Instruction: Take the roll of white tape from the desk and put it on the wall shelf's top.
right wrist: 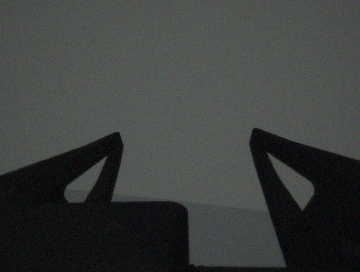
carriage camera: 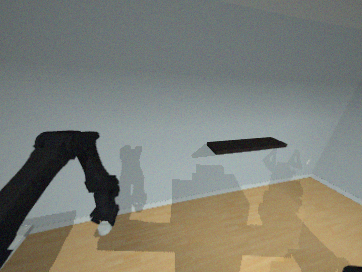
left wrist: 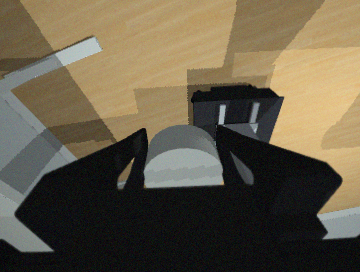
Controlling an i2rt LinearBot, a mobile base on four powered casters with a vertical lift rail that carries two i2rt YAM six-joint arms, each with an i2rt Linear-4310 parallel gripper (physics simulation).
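Frame: origin at the left arm's base, x ahead, y left, z up, level; millimetres.
Where they show: left gripper, fingertip midpoint: (carriage camera: pixel 107 224) (left wrist: pixel 181 133); right gripper, fingertip midpoint: (right wrist: pixel 185 137).
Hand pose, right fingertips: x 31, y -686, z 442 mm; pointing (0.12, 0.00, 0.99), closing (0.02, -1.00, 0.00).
Observation:
After its pixels a point has its place.
The roll of white tape (carriage camera: pixel 104 228) @(z -220, x 309, y -15 mm) (left wrist: pixel 183 162) @(z -221, x 341, y -8 mm) is between the fingertips of my left gripper (carriage camera: pixel 104 224) @(z -248, x 344, y -8 mm) (left wrist: pixel 181 133) @(z -248, x 344, y -8 mm), which is shut on it. The gripper points down and holds the roll in the air over the wooden floor. The wall shelf (carriage camera: pixel 247 145) @(z -311, x 1472, y -1243 mm) is a dark flat board on the far wall, right of centre in the carriage view and well to the right of the left gripper. My right gripper (right wrist: pixel 185 137) @(z 441, x 31, y -686 mm) is open and empty, facing a plain grey surface; its fingers do not show in the carriage view.
The black mobile base (left wrist: pixel 237 112) @(z -1012, x -93, y -344 mm) stands on the wooden floor (carriage camera: pixel 210 235) @(z -1311, x 956, y -772 mm) (left wrist: pixel 150 30) @(z -1310, x 323, y 138 mm). A white bar (left wrist: pixel 80 51), perhaps part of the desk, shows at the upper left of the left wrist view. Arm shadows fall on the wall (carriage camera: pixel 165 100) @(z 236, x 1370, y -171 mm). A dark part (carriage camera: pixel 352 269) shows at the lower right corner.

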